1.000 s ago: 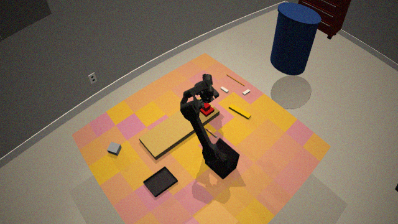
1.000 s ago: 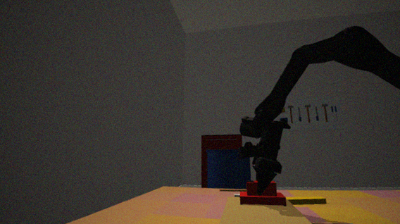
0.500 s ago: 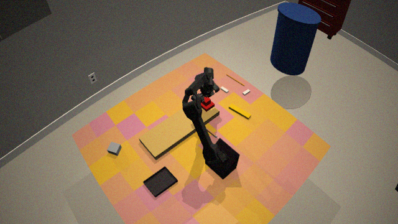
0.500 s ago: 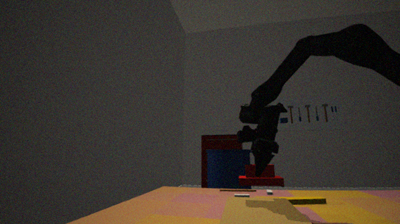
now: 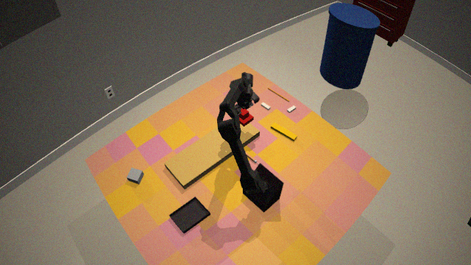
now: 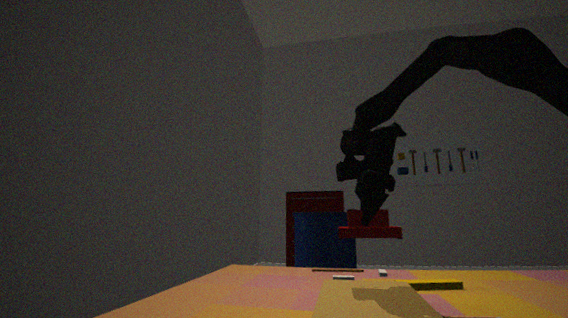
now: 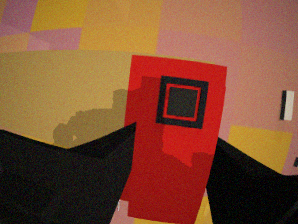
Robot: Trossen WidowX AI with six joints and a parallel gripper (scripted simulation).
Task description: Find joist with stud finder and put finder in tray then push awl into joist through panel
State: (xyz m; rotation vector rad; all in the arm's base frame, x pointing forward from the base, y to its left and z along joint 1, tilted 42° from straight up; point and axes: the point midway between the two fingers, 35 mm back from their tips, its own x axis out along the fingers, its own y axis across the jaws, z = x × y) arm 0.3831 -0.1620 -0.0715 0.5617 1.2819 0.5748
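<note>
Now: gripper tip 26 cm past the dark tray, 51 cm to the right of it and 15 cm above it. The rest, counted from my gripper tip: awl (20 cm behind, 6 cm to the left, 16 cm below); yellow bar (15 cm behind, 20 cm to the right, 15 cm below); red stud finder (1 cm ahead, 2 cm above).
</note>
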